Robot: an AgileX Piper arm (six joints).
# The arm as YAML. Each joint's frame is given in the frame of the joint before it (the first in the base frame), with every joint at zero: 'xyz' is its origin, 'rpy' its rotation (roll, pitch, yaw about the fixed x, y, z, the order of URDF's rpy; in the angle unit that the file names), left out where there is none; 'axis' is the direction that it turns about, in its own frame. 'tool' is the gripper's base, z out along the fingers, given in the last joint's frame.
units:
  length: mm
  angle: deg
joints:
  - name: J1
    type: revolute
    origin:
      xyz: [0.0, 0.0, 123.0]
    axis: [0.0, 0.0, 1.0]
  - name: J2
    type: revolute
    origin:
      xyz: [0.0, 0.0, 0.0]
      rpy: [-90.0, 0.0, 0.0]
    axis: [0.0, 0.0, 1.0]
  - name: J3
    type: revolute
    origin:
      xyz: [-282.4, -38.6, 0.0]
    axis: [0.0, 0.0, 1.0]
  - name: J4
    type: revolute
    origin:
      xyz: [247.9, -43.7, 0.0]
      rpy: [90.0, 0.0, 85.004]
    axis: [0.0, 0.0, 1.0]
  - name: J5
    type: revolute
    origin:
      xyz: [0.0, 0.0, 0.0]
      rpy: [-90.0, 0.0, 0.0]
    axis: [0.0, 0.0, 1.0]
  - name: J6
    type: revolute
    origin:
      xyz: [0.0, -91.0, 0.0]
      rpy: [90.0, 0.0, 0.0]
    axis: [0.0, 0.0, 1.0]
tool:
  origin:
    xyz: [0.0, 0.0, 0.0]
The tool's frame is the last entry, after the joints.
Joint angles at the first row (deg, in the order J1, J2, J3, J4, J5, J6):
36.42 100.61 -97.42 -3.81 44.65 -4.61
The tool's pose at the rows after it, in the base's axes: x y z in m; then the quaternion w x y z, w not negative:
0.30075 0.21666 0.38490 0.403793 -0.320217 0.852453 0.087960
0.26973 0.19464 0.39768 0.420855 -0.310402 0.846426 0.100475
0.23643 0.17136 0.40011 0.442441 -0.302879 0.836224 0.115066
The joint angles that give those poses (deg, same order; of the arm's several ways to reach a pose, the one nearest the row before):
36.42 93.15 -92.75 -3.72 45.89 -3.37
36.42 85.11 -85.86 -3.18 44.55 -2.66
36.42 76.31 -76.97 -2.39 41.29 -2.41

